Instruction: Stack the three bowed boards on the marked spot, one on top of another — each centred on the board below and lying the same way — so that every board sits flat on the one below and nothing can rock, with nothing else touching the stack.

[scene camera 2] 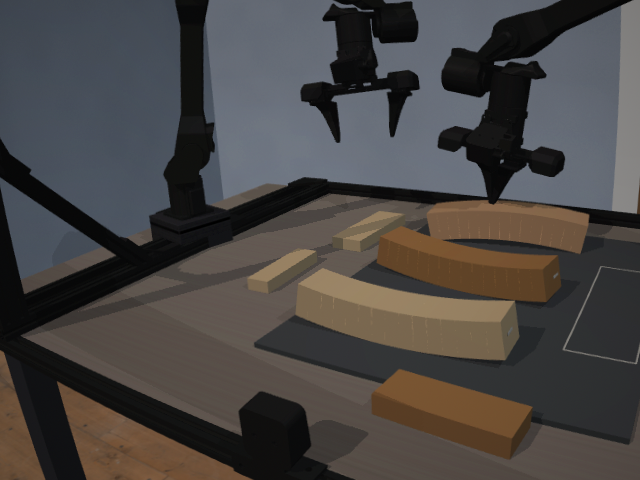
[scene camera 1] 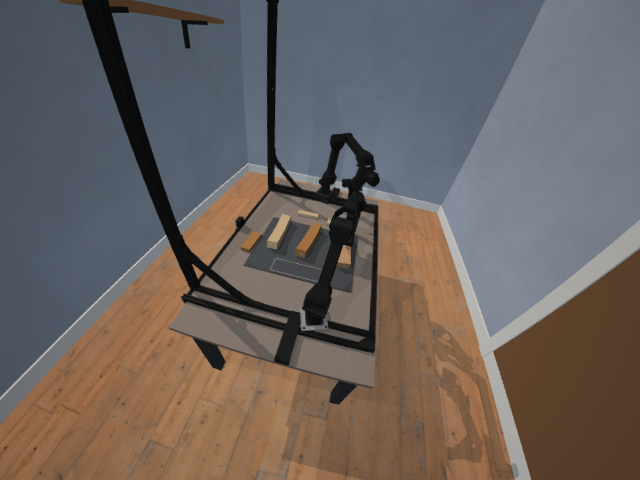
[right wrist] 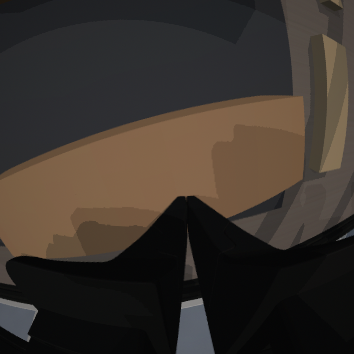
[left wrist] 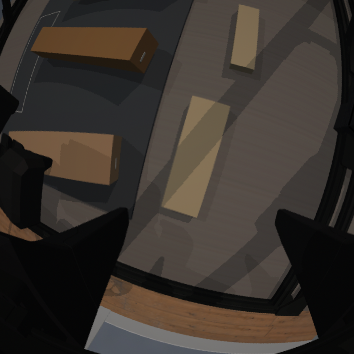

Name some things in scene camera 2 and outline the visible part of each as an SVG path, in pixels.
My left gripper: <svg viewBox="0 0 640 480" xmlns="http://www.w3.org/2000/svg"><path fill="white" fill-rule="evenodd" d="M372 42L350 42L338 46L338 51L336 51L338 59L330 64L334 84L337 85L317 82L304 84L301 88L301 101L309 102L310 106L316 106L320 110L336 143L340 143L340 126L337 102L331 101L334 96L390 89L391 92L387 92L389 101L390 137L394 137L406 98L412 96L411 91L420 89L418 76L410 70L389 72L387 78L378 79L375 70L378 67L378 61Z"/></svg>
My right gripper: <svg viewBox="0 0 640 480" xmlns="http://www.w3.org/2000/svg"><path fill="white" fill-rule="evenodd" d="M489 102L488 109L482 115L478 127L471 130L454 126L443 130L439 135L437 147L451 152L456 152L461 146L466 147L467 160L475 162L482 171L488 202L495 204L513 174L526 167L527 163L529 163L528 166L533 173L555 177L564 168L565 156L562 151L542 146L534 151L521 148L524 140L522 136L525 119L528 116L527 107L512 108Z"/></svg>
A brown bowed board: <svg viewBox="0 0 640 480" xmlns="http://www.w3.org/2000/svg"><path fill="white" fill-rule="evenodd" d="M380 236L377 256L378 264L434 285L476 295L533 302L547 302L561 287L558 255L528 255L478 249L430 237L403 226Z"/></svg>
A brown block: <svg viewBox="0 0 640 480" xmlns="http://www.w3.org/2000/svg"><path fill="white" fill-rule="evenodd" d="M371 394L373 415L508 460L511 459L531 426L532 406L401 369L395 372Z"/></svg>
